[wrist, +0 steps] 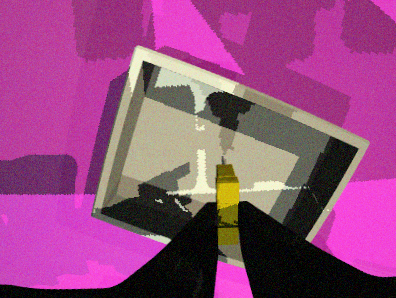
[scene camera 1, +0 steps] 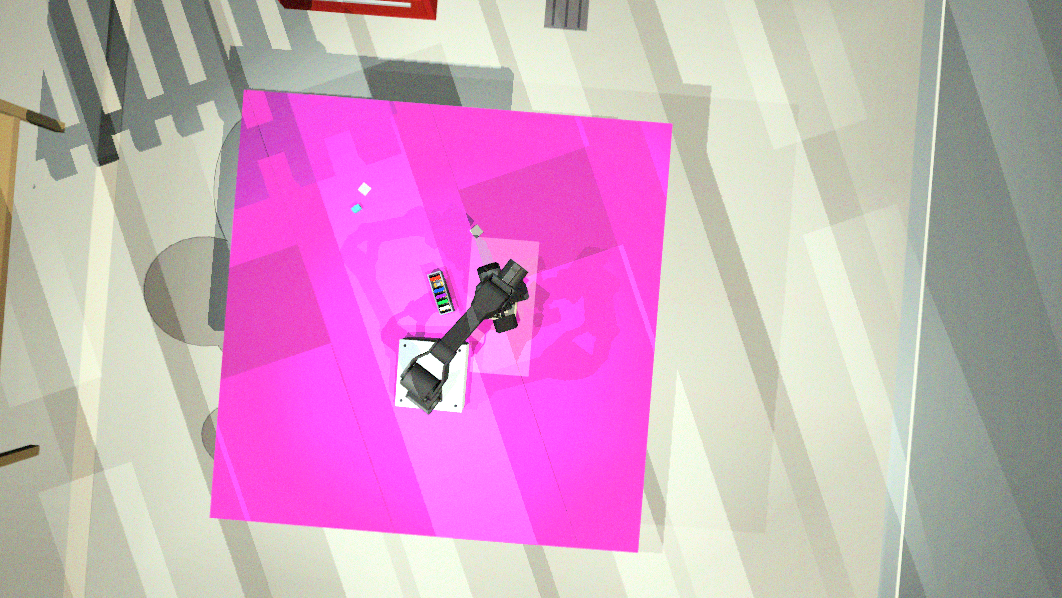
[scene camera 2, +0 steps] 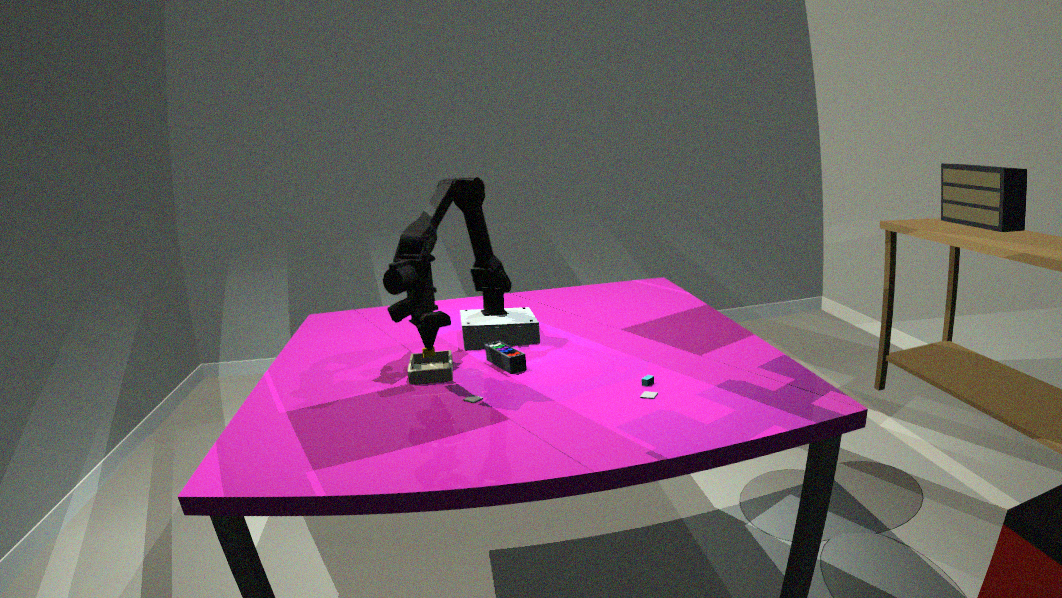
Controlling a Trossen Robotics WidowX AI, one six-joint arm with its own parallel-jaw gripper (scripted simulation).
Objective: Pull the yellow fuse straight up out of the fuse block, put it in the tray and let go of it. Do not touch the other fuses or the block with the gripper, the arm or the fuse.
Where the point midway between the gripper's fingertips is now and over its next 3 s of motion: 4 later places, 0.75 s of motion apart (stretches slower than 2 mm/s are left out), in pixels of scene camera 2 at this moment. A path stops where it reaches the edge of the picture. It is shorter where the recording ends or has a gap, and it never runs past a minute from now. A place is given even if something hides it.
The gripper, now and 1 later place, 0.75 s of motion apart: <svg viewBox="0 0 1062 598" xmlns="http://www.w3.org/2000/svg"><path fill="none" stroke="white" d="M428 349L426 334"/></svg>
